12 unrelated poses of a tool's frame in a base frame.
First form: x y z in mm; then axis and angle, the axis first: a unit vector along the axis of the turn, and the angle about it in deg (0 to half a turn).
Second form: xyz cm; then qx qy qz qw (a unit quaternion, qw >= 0). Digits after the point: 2 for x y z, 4 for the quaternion.
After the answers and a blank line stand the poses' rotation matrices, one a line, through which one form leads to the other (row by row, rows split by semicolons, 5 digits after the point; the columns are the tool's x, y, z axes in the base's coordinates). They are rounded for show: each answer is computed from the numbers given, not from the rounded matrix.
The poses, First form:
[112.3, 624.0, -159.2, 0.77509, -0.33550, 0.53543, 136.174]
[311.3, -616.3, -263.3, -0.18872, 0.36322, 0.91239, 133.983]
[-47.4, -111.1, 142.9, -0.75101, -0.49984, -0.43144, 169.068]
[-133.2, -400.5, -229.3, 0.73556, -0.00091, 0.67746, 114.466]
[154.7, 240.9, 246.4, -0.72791, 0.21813, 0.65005, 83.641]
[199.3, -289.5, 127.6, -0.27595, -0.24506, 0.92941, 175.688]
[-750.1, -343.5, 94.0, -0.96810, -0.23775, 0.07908, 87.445]
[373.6, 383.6, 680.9, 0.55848, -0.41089, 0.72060, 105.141]
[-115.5, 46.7, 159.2, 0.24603, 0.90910, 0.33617, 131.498]
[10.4, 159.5, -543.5, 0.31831, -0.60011, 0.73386, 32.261]
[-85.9, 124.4, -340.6, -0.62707, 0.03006, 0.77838, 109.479]
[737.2, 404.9, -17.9, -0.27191, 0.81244, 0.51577, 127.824]
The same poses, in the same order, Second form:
[11.23, 62.40, -15.92, 0.7191, -0.3113, 0.4967, 0.3732]
[31.13, -61.63, -26.33, -0.1737, 0.3343, 0.8398, 0.3909]
[-4.74, -11.11, 14.29, -0.7476, -0.4976, -0.4295, 0.0953]
[-13.32, -40.05, -22.93, 0.6185, -0.0008, 0.5697, 0.5412]
[15.47, 24.09, 24.64, -0.4854, 0.1454, 0.4335, 0.7452]
[19.93, -28.95, 12.76, -0.2758, -0.2449, 0.9287, 0.0376]
[-75.01, -34.35, 9.40, -0.6691, -0.1643, 0.0547, 0.7227]
[37.36, 38.36, 68.09, 0.4435, -0.3263, 0.5722, 0.6078]
[-11.55, 4.67, 15.92, 0.2243, 0.8289, 0.3065, 0.4107]
[1.04, 15.95, -54.35, 0.0884, -0.1667, 0.2039, 0.9606]
[-8.59, 12.44, -34.06, -0.5120, 0.0245, 0.6356, 0.5773]
[73.72, 40.49, -1.79, -0.2442, 0.7297, 0.4632, 0.4398]

0.31273 -0.81841 0.48208; -0.07688 -0.52768 -0.84596; 0.94673 0.22749 -0.22794
-0.63410 -0.77266 -0.03041; 0.54036 -0.47090 0.69733; -0.55311 0.42574 0.71611
0.13595 0.82578 0.54736; 0.66214 -0.48671 0.56981; 0.73695 0.28497 -0.61295
0.35097 -0.61758 0.70386; 0.61568 -0.41415 -0.67038; 0.70552 0.66864 0.23487
0.58193 -0.78724 -0.20398; 0.50486 0.15307 0.84952; -0.63756 -0.59734 0.48652
-0.84509 0.06518 -0.53064; 0.20494 -0.87723 -0.43413; -0.49379 -0.47562 0.72798
0.94002 0.14090 -0.31066; 0.29891 0.09858 0.94918; 0.16437 -0.98510 0.05055
0.13217 -0.98500 0.11093; 0.40617 -0.04827 -0.91252; 0.90419 0.16567 0.39370
-0.56196 0.12008 0.81840; 0.62365 0.71147 0.32384; -0.54339 0.69238 -0.47470
0.86127 -0.42121 -0.28426; 0.36223 0.90122 -0.23789; 0.35639 0.10192 0.92876
0.19088 -0.75897 -0.62252; 0.70869 -0.33226 0.62238; -0.67920 -0.55998 0.47445
-0.49396 -0.76378 0.41550; 0.05103 0.45158 0.89077; -0.86798 0.46121 -0.18409

